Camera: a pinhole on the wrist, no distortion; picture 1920 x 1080 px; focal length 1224.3 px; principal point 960.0 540.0 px. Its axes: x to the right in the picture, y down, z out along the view. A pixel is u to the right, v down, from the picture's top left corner.
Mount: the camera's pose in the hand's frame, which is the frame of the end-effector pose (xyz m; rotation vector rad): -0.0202 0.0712 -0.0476 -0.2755 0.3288 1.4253
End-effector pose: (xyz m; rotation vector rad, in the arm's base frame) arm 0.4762 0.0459 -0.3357 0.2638 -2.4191 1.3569
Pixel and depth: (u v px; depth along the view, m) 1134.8 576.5 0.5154
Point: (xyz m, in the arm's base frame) 0.2783 -0.1198 -0.7901
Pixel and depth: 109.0 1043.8 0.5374
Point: 0.5939 -0.4836 -0.6867
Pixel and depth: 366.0 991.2 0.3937
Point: 0.5223 -0.2554 -0.6363
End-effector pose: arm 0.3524 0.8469 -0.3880 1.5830 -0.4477 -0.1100
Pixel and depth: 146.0 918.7 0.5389
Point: -0.0197 0.3624 -0.5018
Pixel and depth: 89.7 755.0 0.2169
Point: 0.2190 0.6699 -0.3998
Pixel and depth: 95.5 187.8 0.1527
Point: 0.3197 0.7141 -0.3698
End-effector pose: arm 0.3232 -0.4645 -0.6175 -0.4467 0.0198 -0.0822
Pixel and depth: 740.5 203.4 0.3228
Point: 0.4225 -0.2381 -0.4282
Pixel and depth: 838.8 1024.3 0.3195
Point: 0.2160 -0.1801 -0.4596
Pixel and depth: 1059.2 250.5 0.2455
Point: 0.3963 -0.2381 -0.5390
